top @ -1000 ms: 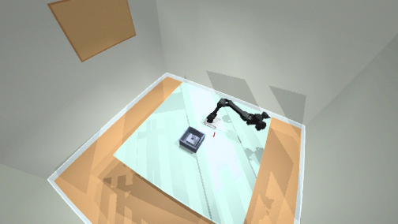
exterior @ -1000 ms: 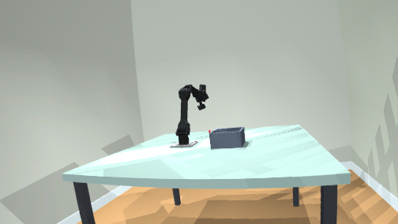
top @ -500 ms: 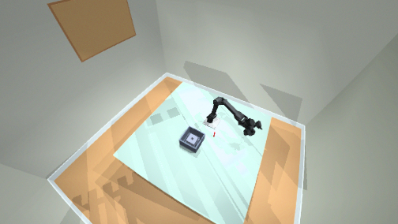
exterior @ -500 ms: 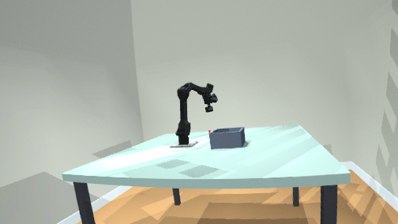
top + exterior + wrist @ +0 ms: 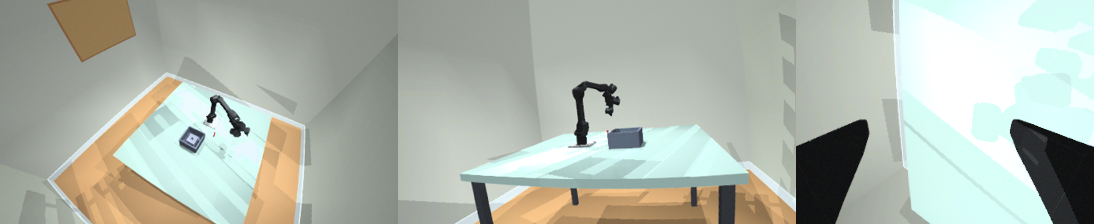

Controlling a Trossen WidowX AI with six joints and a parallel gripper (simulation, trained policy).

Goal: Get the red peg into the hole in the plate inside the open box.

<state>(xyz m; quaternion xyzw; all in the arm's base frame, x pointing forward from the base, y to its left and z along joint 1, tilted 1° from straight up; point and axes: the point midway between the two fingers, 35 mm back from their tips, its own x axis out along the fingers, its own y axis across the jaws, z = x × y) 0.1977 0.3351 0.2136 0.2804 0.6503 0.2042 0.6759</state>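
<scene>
Now: the red peg 260 mm to the right of my gripper tip, 160 mm below it and 30 mm behind it. The rest, counted from my gripper tip: grey box: 460 mm to the right, 170 mm below, 110 mm ahead.
</scene>
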